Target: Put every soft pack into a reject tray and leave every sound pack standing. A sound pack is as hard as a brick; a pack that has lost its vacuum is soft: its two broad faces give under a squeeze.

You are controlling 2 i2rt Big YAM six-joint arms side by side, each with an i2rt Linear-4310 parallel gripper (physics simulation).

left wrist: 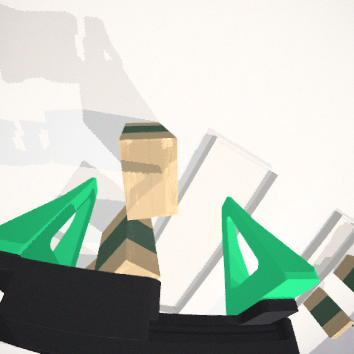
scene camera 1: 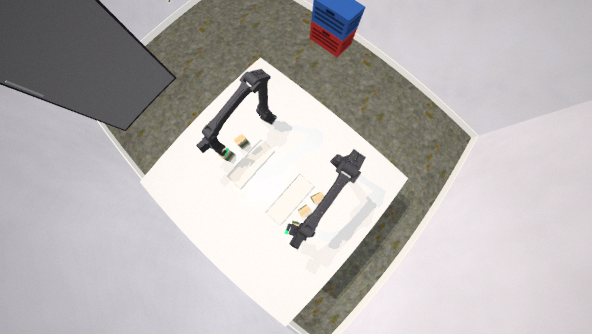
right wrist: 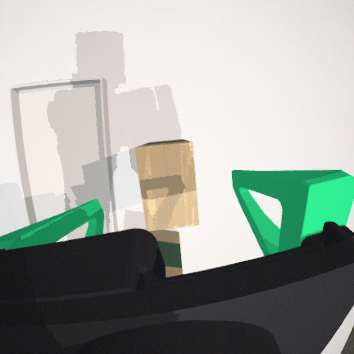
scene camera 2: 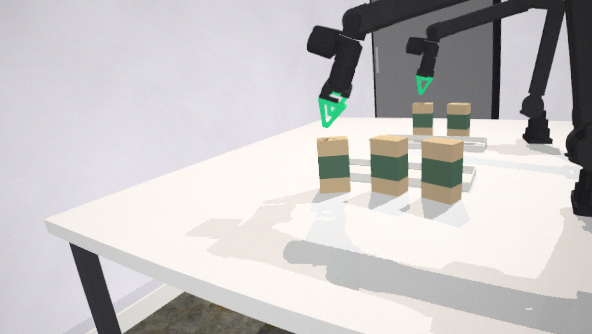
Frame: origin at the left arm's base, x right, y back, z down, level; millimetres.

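Seen in the pictures: left gripper, between the fingertips: (left wrist: 161, 192) (scene camera 1: 293, 232) (scene camera 2: 327, 121); right gripper, between the fingertips: (scene camera 1: 220, 152) (right wrist: 165, 192) (scene camera 2: 420, 93); right arm's base, origin of its link: (scene camera 1: 268, 117) (scene camera 2: 536, 140).
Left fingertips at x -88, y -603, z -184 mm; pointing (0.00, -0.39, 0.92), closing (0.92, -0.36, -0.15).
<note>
Pixels of each thing's middle, then the offset from my left fingertips to it. Level surfaces: height alone.
- left pack, middle of its body: (left wrist: 146, 159) (scene camera 2: 333, 164) dx +0, dy +10, dz +114 mm
- middle pack, middle of its body: (left wrist: 124, 250) (scene camera 2: 389, 165) (scene camera 1: 304, 210) dx +37, dy +149, dz +114 mm
- right pack, middle of its body: (scene camera 2: 441, 170) (scene camera 1: 317, 197) dx +33, dy +281, dz +114 mm
- left far pack, middle of its body: (right wrist: 168, 173) (scene camera 2: 423, 119) (scene camera 1: 227, 154) dx +744, dy +37, dz +114 mm
- right far pack, middle of its body: (right wrist: 158, 274) (left wrist: 326, 311) (scene camera 2: 458, 121) (scene camera 1: 242, 141) dx +733, dy +187, dz +114 mm
- far tray, middle of its body: (right wrist: 69, 209) (left wrist: 307, 275) (scene camera 2: 430, 142) (scene camera 1: 250, 163) dx +581, dy +112, dz +173 mm
- white table, height of its surface: dz +184 mm
Three tan packs with green bands stand in the near row in scene camera 2: left pack (scene camera 2: 334, 165) (left wrist: 150, 180), middle pack (scene camera 2: 389, 165) (scene camera 1: 305, 210) and right pack (scene camera 2: 442, 171) (scene camera 1: 317, 198). Two more, a left far pack (scene camera 2: 422, 120) (right wrist: 167, 185) and a right far pack (scene camera 2: 458, 120) (scene camera 1: 242, 141), stand behind. Their softness does not show. My left gripper (scene camera 2: 334, 117) (left wrist: 161, 192) is open above the near row's left pack. My right gripper (scene camera 2: 421, 92) (right wrist: 165, 192) is open above the left far pack. A near tray (scene camera 1: 290, 199) (left wrist: 200, 220) and a far tray (scene camera 1: 242, 177) lie between the rows.
The white table (scene camera 1: 225, 225) (scene camera 2: 165, 210) carries both arms. Blue and red crates (scene camera 1: 338, 17) stand on the floor beyond it. A dark grey panel (scene camera 1: 85, 60) is at the upper left of scene camera 1. The packs in each row stand apart with narrow gaps.
</note>
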